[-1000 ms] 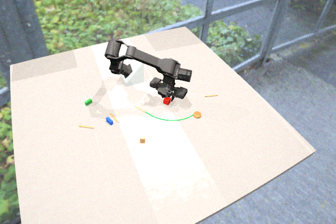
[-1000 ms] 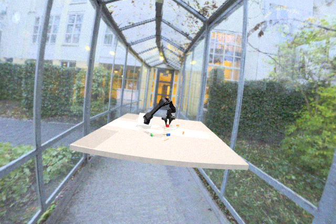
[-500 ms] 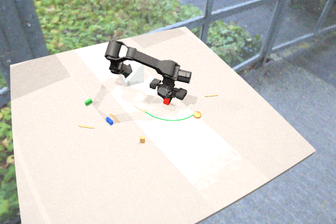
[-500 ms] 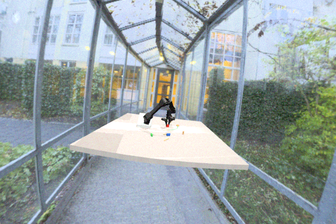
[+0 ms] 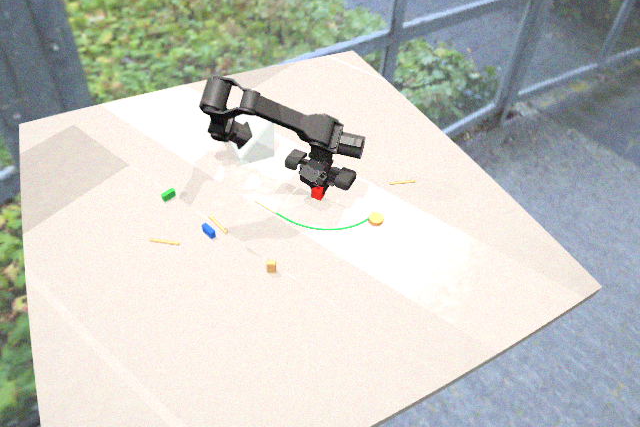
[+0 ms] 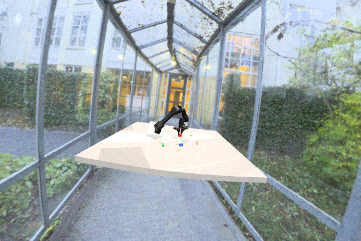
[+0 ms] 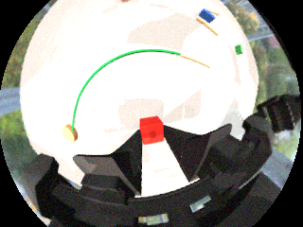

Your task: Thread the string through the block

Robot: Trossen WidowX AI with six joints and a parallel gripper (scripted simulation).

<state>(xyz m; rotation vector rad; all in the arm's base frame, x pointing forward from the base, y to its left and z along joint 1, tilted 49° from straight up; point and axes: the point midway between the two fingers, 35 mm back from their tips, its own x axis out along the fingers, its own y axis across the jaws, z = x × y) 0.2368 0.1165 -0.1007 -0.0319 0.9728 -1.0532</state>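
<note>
My gripper tip is now 1 cm short of the thin wooden stick, 14 cm to the left of it and 2 cm above it. Round my gripper tip: red block right at my gripper tip; then wooden block 20 cm ahead, 19 cm to the right; then round wooden button 13 cm ahead, 12 cm to the left, 1 cm below.
</note>
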